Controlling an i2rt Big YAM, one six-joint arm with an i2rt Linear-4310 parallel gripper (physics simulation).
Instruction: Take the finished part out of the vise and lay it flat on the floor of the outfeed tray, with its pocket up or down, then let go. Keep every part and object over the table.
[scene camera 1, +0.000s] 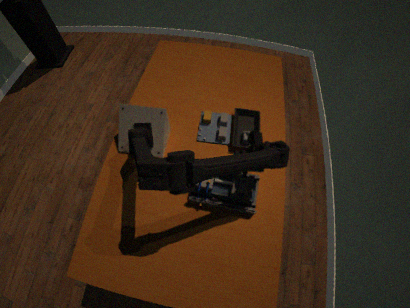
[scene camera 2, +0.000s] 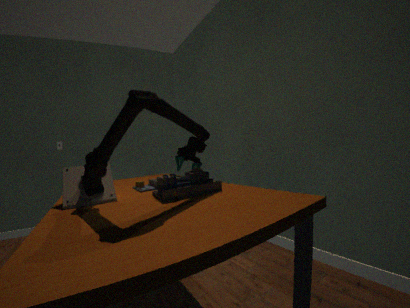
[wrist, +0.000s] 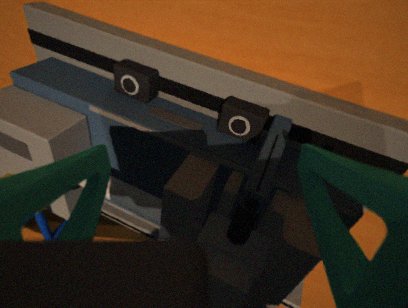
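Pixels of known places: gripper, fingertip midpoint: (wrist: 204, 155); arm's base at its link origin: (scene camera 1: 144, 134) (scene camera 2: 92, 184).
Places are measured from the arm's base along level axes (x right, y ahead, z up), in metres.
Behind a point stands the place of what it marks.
Note:
My gripper (scene camera 2: 188, 164) (wrist: 204, 155) {x 0.157, y 0.452, z 0.005 m} is open and empty, its green fingers pointing down over the fixture. In the wrist view the fingertips stand wide apart on either side of the vise (wrist: 190, 177) {x 0.182, y 0.440, z -0.002 m}, whose dark, brown-topped blocks and slim lever lie in deep shadow between and below them. I cannot tell the finished part from the dark blocks around it, nor see its pocket. The outfeed tray (scene camera 1: 246, 121) {x -0.148, y 0.521, z -0.071 m} is taken to be the dark, rectangular, walled tray beyond the arm in scene camera 1; the forearm and wrist hide its near end.
A long grey wall (wrist: 180, 65) {x 0.139, y 0.406, z -0.064 m} with two black ringed blocks stands along the fixture's far side in the wrist view. A grey block (wrist: 45, 115) {x 0.165, y 0.328, z -0.007 m} stands at left, near the left finger. A pale board (scene camera 1: 212, 135) {x -0.053, y 0.335, z -0.075 m} with a yellow block (scene camera 1: 206, 118) {x -0.134, y 0.301, z -0.039 m} and grey blocks lies beside the tray.

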